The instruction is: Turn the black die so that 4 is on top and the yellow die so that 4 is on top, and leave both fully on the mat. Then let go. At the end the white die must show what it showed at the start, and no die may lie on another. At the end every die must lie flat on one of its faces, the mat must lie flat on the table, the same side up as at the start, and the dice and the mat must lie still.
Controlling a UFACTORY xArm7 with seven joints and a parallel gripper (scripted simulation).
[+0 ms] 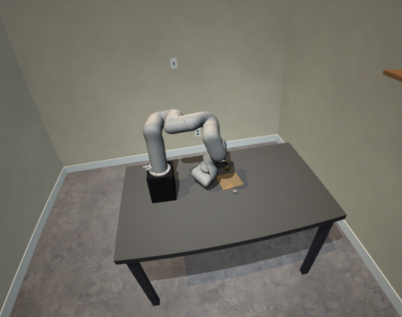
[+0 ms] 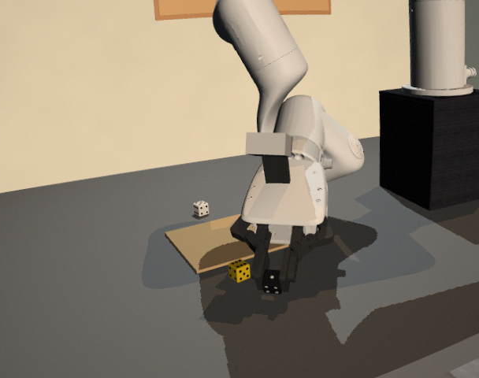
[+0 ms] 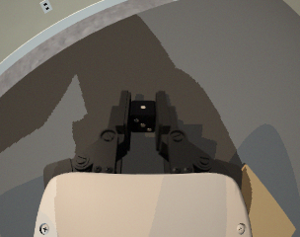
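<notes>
The black die is 1 cm to the left of my hand, 1 cm below it and 1 cm ahead of it. From my hand the other things lie so: tan mat 17 cm to the right, 4 cm below, 1 cm behind; yellow die 6 cm to the right, 3 cm below, 1 cm ahead; white die 29 cm to the right, 3 cm below, 2 cm behind.
</notes>
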